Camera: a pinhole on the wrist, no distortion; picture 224 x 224 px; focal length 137.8 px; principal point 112.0 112.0 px. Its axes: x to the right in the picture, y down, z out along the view. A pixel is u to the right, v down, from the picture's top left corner.
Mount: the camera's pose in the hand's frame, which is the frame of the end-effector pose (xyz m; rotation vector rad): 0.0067 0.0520 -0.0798 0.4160 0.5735 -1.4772
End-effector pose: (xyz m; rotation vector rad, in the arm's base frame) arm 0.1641 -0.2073 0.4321 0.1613 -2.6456 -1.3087
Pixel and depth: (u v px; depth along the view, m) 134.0 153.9 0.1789
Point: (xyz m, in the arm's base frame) 0.0785 -0.2333 0.3583
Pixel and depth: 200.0 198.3 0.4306
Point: -0.1596 -0.4492 0.0993
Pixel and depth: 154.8 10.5 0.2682
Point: 0.3030 -0.2119 0.2047
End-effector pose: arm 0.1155 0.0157 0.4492 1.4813 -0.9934 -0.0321
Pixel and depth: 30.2 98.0 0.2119
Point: 0.0120 -0.1171 0.4400
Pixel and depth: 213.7 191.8 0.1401
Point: 0.2584 -0.0326 0.4210
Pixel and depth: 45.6 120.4 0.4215
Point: -0.0312 -0.3341 0.3838
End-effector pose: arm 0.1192 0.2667 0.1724 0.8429 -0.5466 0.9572
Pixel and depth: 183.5 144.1 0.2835
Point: 0.3669 0.2007 0.1920
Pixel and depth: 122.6 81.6 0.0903
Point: 0.1250 0.2706 0.1610
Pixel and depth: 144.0 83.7 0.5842
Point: 0.4383 -0.1446 0.1627
